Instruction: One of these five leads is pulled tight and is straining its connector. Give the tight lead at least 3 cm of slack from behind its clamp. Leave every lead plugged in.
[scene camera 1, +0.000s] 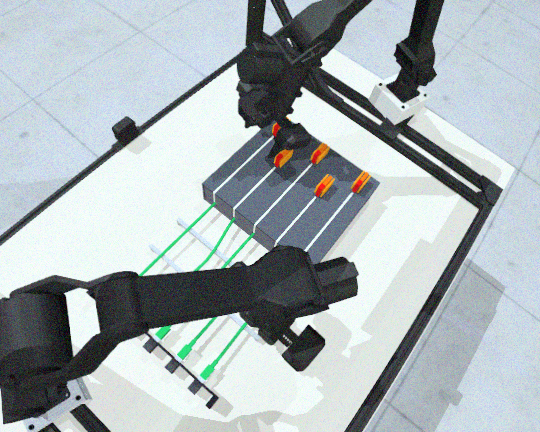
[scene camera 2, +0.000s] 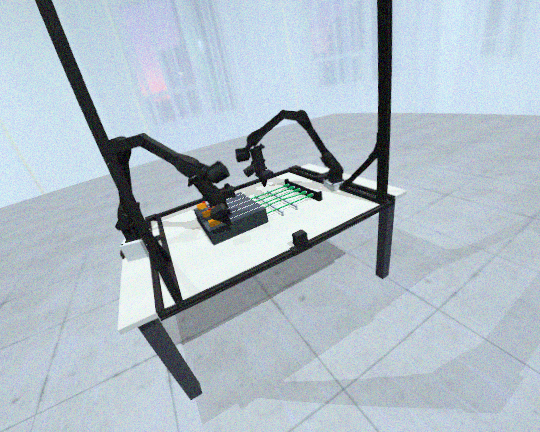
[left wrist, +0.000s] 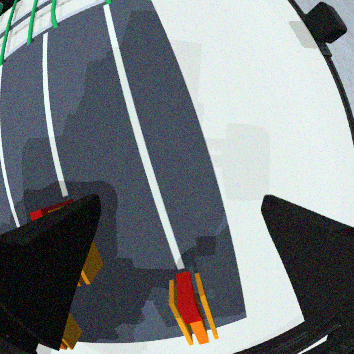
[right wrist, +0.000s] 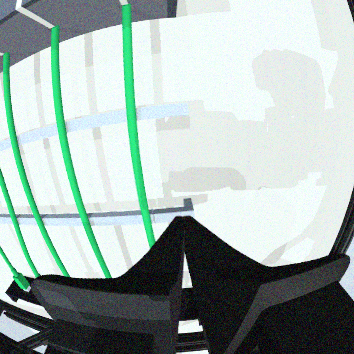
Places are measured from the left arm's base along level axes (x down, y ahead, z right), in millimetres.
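Pixels of known places: left gripper, fingertip midpoint: (scene camera 1: 258, 142) (scene camera 2: 230, 219) (left wrist: 183, 203); right gripper, fingertip midpoint: (scene camera 2: 264, 186) (right wrist: 182, 222); left arm's base, origin of the base link: (scene camera 1: 402, 90) (scene camera 2: 135, 237); right arm's base, origin of the base link: (scene camera 1: 45, 389) (scene camera 2: 335, 180).
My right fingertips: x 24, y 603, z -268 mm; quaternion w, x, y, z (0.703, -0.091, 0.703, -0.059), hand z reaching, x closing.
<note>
For each thing: its top centre in the pictures, then the offset to it from my right fingertips. "spot": a spot on its surface instead. Level surfaces: height alone.
- dark block, surface spot: (left wrist: 165, 100) spot: dy -150, dx -13, dz +308 mm
- end clamp, surface spot: (left wrist: 189, 302) spot: dy -246, dx -42, dz +318 mm
- small black block, surface spot: (left wrist: 326, 22) (scene camera 1: 131, 129) (scene camera 2: 295, 235) spot: dy +5, dx +14, dz +509 mm
- white table, its level: dx +53 mm
Green leads (scene camera 1: 176, 241) (right wrist: 130, 100) run from the dark block (scene camera 1: 235, 190) (scene camera 2: 250, 217) (left wrist: 165, 100) to green plugs (scene camera 1: 184, 351) at a black rail (scene camera 1: 213, 400) (scene camera 2: 320, 195). In scene camera 1 the leftmost lead looks straight and the second is bent. White lines cross the block to orange-and-red clamps (scene camera 1: 325, 185). My left gripper (left wrist: 183, 203) (scene camera 2: 220, 215) is open above the block's clamp end; an end clamp (left wrist: 189, 302) shows between its fingers, not gripped. My right gripper (right wrist: 182, 222) (scene camera 2: 264, 183) is shut and empty above the leads' side; my right arm hides part of them in scene camera 1.
Two pale bars (right wrist: 92, 120) cross beneath the leads. A small black block (scene camera 1: 125, 130) (scene camera 2: 300, 238) (left wrist: 326, 22) sits on the table's edge frame. Another clamp (left wrist: 91, 262) is partly hidden by a left finger. Black frame rails (scene camera 1: 425, 155) border the white table (scene camera 1: 90, 200).
</note>
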